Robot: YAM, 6 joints.
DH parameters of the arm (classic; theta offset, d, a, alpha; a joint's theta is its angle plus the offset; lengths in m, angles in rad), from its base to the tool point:
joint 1: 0 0.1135 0.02 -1.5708
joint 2: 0 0 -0.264 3.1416
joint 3: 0.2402 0 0.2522 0
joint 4: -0.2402 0 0.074 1.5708
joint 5: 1.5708 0 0 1.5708
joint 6: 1.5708 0.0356 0 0
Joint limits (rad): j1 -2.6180..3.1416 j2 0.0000..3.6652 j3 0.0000..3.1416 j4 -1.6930..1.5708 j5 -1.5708..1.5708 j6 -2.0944..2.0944
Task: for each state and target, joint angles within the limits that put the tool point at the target. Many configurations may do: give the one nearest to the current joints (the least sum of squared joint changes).
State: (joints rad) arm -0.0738 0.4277 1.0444 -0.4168 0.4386 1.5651
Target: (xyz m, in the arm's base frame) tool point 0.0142 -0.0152 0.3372
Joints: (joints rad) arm -0.0711 0.0746 0.7589 -0.6592 0.4088 1.5651
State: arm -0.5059 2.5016 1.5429 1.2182 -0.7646 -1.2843
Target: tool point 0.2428 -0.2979 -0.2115
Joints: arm -0.9463 3.1832 1.4523 1.0651 -0.6944 -1.2843
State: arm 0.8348 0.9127 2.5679 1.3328 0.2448 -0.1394
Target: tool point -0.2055 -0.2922 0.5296
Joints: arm 0.9318 0.8733 2.6142 1.5630 0.2647 -0.1394
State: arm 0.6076 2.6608 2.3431 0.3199 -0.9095 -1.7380
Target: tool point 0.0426 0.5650 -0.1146
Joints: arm 1.4487 3.2263 2.3403 0.3014 -0.8398 -1.7380
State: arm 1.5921 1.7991 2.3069 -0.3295 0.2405 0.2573
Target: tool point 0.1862 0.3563 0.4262
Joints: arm 1.1147 1.7604 1.9130 -0.5626 0.2915 0.2573
